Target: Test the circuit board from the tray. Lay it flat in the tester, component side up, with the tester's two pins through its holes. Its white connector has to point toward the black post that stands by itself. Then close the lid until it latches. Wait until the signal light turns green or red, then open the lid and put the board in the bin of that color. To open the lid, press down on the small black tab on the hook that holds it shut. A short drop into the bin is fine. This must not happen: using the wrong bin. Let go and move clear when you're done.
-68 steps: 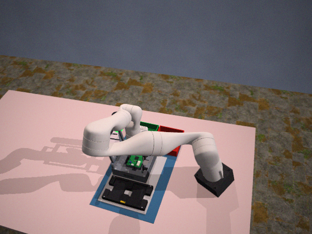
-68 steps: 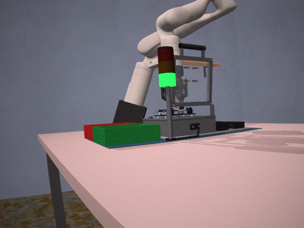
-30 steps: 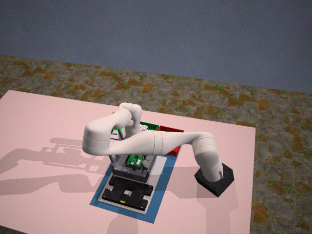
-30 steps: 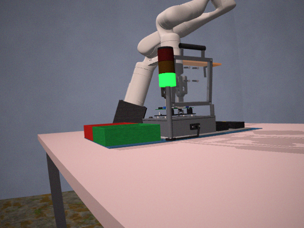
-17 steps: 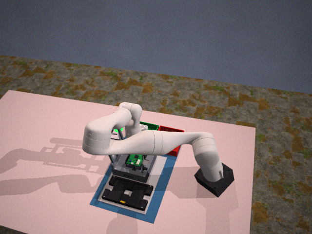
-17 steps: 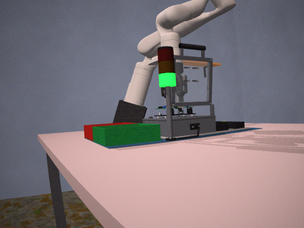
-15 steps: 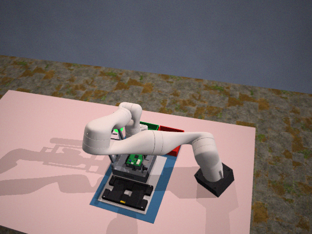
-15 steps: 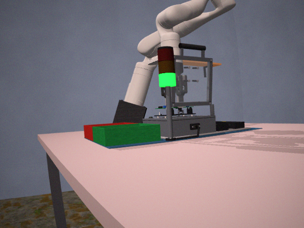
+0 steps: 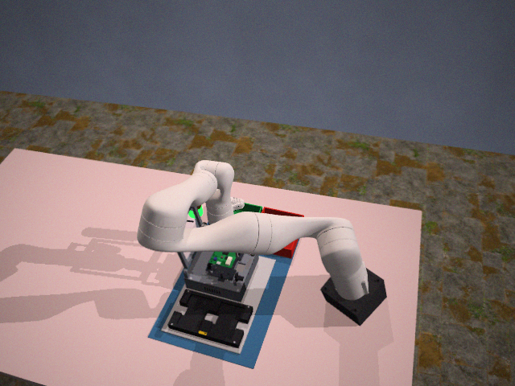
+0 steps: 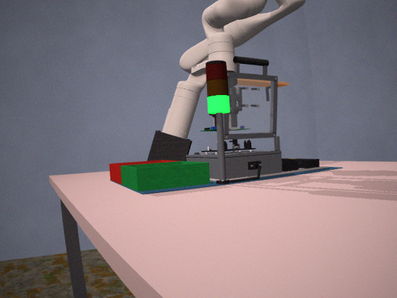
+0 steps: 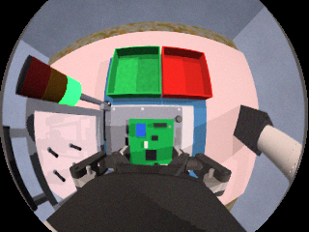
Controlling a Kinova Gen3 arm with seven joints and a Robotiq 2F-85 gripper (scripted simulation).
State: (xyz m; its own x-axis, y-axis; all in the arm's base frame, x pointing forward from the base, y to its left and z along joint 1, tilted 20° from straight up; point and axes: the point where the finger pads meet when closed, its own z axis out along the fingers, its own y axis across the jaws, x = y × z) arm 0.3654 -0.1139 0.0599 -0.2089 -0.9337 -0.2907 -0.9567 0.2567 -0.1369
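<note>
My hand is 10 mm short of the green bin, 200 mm to the left of it and 110 mm above it. From my hand the other things lie so: tester lid (120 mm ahead, 20 mm to the right, 60 mm above); then green circuit board (10 mm below); then red bin (140 mm behind, 170 mm to the right, 110 mm below).
</note>
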